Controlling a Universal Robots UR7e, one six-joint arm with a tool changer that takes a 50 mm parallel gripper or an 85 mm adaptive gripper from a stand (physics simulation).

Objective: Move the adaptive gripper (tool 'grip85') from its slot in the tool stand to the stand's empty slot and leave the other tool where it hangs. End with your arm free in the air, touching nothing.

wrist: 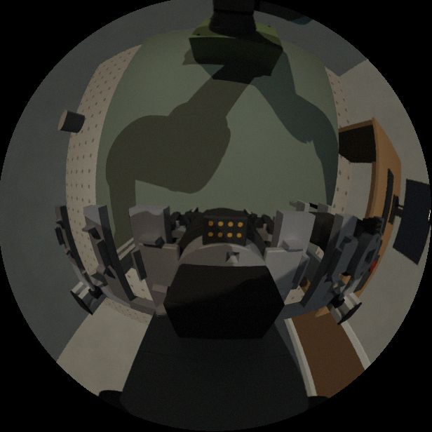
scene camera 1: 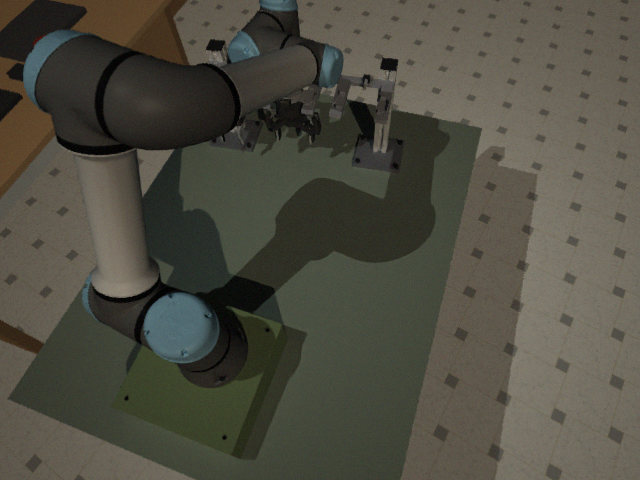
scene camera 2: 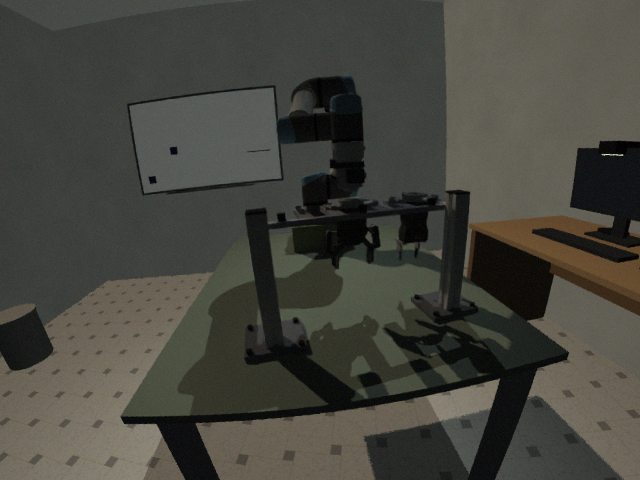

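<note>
The adaptive gripper hangs in the stand's middle slot, its fingers apart and empty. Its round top plate lies between two fork prongs; the black block on the arm partly covers it in the wrist view. The arm's bare tool changer points down over this plate; a small gap shows in scene camera 2. The other tool hangs in the slot by the desk-side post. The empty slot's prongs are at the opposite end. In scene camera 1 the arm hides the changer.
The stand's two posts rise from bolted feet on the green table. The arm stands on a green base block. A wooden desk with a monitor is beside the table.
</note>
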